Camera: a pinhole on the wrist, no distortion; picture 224 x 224 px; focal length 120.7 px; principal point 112.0 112.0 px. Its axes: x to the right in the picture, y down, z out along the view. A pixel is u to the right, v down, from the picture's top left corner.
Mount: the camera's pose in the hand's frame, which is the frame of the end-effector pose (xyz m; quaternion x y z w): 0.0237 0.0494 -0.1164 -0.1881 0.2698 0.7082 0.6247
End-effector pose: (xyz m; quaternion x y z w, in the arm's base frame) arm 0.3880 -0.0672 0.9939 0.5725 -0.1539 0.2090 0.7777
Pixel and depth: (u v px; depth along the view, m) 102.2 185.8 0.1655
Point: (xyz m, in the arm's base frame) 0.2670 -0.0768 1.0851
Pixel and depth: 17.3 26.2 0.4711
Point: 0.7329 -0.3893 1.3946
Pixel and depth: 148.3 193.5 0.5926
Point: -0.1830 -0.2709 1.3465
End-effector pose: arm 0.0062 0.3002 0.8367 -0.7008 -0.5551 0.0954 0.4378
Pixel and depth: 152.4 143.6 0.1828
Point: 0.1444 0.2816 0.6829
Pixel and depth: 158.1 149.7 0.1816
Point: 0.1470 0.2706 0.6785
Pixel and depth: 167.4 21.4 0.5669
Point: 0.5424 0.7381 0.4721
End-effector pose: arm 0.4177 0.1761 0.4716 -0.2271 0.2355 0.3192 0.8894
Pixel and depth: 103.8 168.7 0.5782
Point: 0.1522 0.5533 0.8075
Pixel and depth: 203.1 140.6 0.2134
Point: 0.1782 0.3487 0.3838
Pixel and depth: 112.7 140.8 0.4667
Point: 0.2298 0.5274 0.6253
